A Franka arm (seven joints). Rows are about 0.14 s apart.
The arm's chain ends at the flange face. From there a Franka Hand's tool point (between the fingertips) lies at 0.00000 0.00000 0.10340 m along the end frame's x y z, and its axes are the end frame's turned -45 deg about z.
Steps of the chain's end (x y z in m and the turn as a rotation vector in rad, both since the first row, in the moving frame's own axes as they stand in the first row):
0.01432, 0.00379, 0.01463, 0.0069, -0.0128, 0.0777
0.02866, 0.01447, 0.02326, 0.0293, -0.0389, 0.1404
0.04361, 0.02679, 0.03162, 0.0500, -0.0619, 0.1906
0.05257, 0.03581, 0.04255, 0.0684, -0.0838, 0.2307
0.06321, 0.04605, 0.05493, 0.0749, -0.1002, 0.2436
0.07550, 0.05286, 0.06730, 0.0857, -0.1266, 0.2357
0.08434, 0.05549, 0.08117, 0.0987, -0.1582, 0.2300
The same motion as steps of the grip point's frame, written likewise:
0.00707, 0.01135, 0.01462, 0.0139, -0.0042, 0.0777
0.00968, 0.02548, 0.02314, 0.0482, -0.0068, 0.1404
0.01181, 0.04157, 0.03129, 0.0791, -0.0084, 0.1906
0.01201, 0.05136, 0.04195, 0.1076, -0.0109, 0.2307
0.01186, 0.06439, 0.05413, 0.1238, -0.0179, 0.2436
0.01487, 0.07510, 0.06610, 0.1501, -0.0289, 0.2357
0.01826, 0.07987, 0.07939, 0.1817, -0.0421, 0.2300

